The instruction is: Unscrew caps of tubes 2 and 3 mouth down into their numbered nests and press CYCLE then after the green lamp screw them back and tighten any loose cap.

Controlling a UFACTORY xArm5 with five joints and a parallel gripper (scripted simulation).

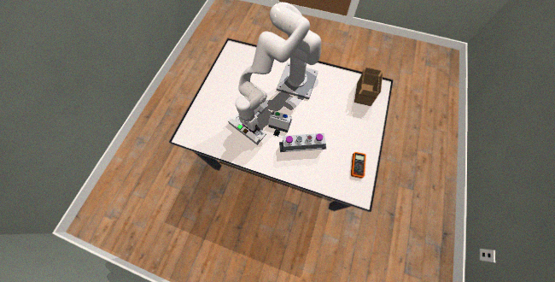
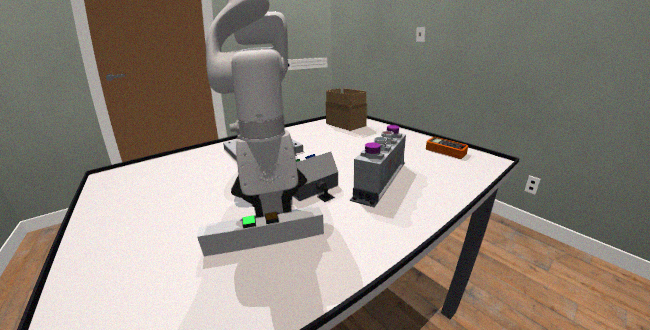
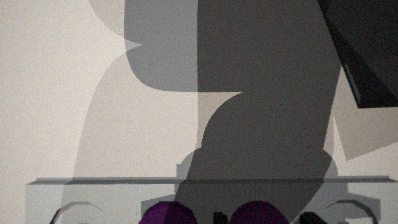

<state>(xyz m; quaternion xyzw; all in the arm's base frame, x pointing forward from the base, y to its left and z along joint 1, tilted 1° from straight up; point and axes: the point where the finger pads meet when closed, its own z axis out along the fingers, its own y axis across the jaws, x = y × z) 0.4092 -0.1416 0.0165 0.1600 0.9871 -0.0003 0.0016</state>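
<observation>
Right now my hand is 3 cm above the purple cap. Also, from my hand: key housing: 10 cm behind, 14 cm to the left, 1 cm above; blue key: 12 cm behind, 16 cm to the left, 3 cm above; green key: 12 cm behind, 12 cm to the left, 3 cm above.
</observation>
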